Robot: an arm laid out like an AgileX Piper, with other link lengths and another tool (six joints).
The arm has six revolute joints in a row. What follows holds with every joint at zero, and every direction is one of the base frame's.
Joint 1 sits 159.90 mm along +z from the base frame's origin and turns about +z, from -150.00 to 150.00 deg.
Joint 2 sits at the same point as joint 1 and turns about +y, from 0.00 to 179.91 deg.
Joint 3 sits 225.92 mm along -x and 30.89 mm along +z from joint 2 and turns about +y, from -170.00 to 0.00 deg.
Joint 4 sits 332.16 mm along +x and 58.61 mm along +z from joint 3 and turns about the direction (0.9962, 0, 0.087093), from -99.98 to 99.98 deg.
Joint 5 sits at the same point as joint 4 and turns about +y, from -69.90 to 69.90 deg.
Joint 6 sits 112.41 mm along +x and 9.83 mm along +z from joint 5 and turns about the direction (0.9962, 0, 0.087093), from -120.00 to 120.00 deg.
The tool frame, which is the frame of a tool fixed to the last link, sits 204.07 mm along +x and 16.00 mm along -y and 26.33 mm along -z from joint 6; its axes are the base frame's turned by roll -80.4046, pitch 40.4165 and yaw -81.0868 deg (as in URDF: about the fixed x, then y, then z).
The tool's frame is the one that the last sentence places.
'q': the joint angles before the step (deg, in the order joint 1, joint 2, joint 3, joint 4, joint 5, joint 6). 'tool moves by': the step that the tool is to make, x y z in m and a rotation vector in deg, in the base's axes. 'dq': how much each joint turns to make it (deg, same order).
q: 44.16 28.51 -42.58 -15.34 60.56 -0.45
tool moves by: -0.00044 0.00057 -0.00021 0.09 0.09 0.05
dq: 0.02 0.00 0.00 0.13 0.00 0.01
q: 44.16 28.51 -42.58 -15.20 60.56 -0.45
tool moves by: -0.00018 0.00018 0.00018 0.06 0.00 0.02
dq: 0.01 -0.04 0.00 0.04 0.00 0.00
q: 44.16 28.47 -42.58 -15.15 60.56 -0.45
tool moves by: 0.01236 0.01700 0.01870 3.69 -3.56 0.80
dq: 0.00 -0.01 0.00 0.01 -5.12 0.77
